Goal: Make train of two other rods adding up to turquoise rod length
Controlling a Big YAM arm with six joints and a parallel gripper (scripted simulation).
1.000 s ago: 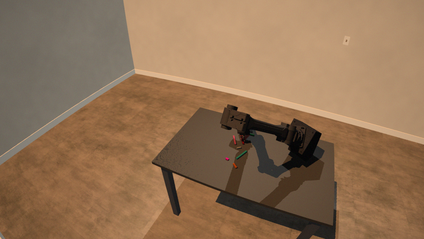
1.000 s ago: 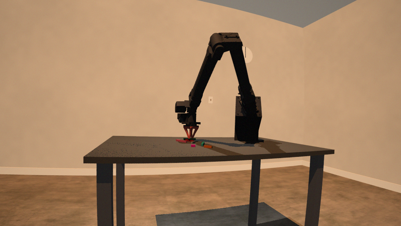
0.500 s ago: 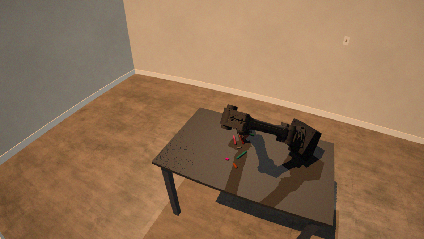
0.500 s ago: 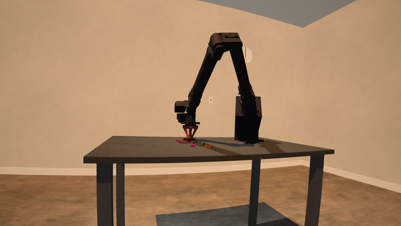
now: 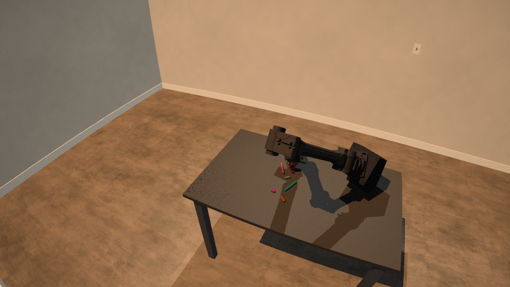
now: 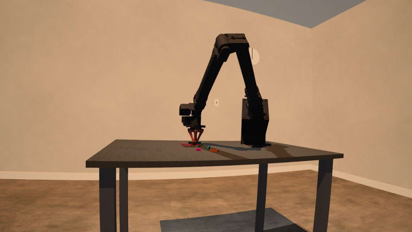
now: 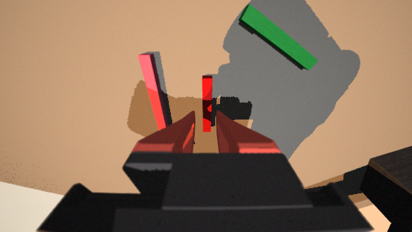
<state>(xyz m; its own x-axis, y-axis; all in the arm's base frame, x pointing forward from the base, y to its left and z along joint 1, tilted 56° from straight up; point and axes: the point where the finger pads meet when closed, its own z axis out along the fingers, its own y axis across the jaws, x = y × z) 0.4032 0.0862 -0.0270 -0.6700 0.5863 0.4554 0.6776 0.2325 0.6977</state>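
My hand is 2 cm above the red rod. From my hand the other things lie so: grey rod (2 cm behind, 7 cm to the left, 2 cm below); green rod (10 cm to the right, 2 cm below); pink rod (5 cm ahead, 3 cm to the left, 2 cm below).
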